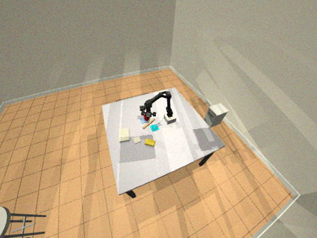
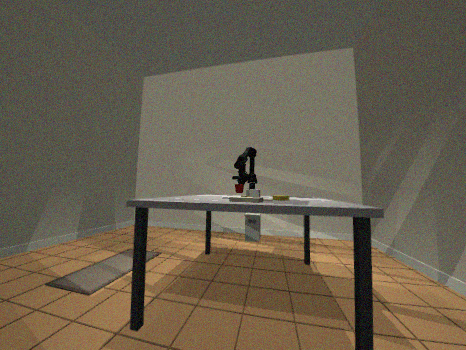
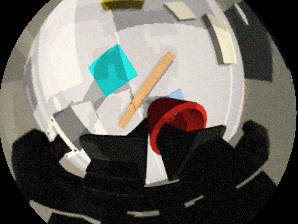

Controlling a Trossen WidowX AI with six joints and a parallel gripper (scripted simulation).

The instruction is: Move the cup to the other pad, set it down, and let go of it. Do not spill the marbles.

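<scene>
My gripper tip is 120 mm to the right of the cyan pad, 90 mm above it and 40 mm past it. The rest, counted from my gripper tip: red cup (30 mm ahead, 20 mm to the right); then light blue pad (90 mm below, 60 mm ahead, 50 mm to the right); then wooden stick (80 mm below, 40 mm to the left, 10 mm ahead).
</scene>
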